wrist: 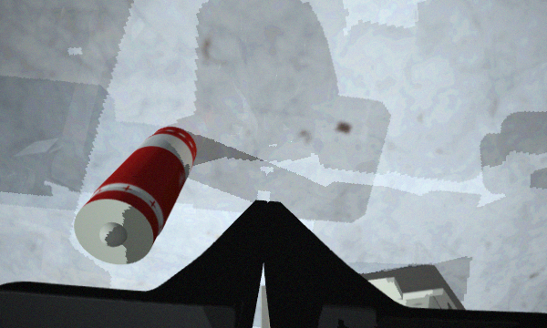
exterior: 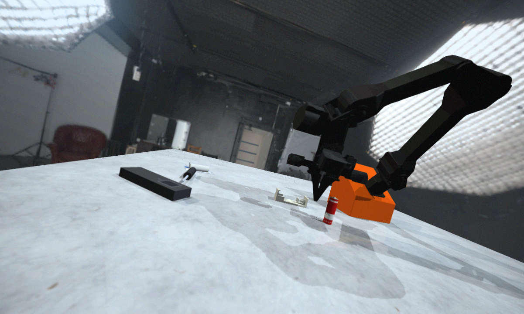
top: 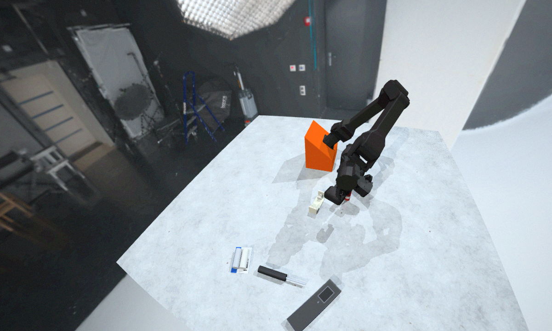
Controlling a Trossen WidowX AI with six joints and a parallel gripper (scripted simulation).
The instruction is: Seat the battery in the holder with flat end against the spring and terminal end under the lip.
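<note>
Right now the white battery is 40 mm behind my gripper tip, 20 mm to the left of it and 10 mm below it. Also, from my gripper tip: black-handled tool (320 mm ahead, 130 mm to the right, 30 mm below); then flat black device (370 mm ahead, 20 mm to the right, 30 mm below).
</note>
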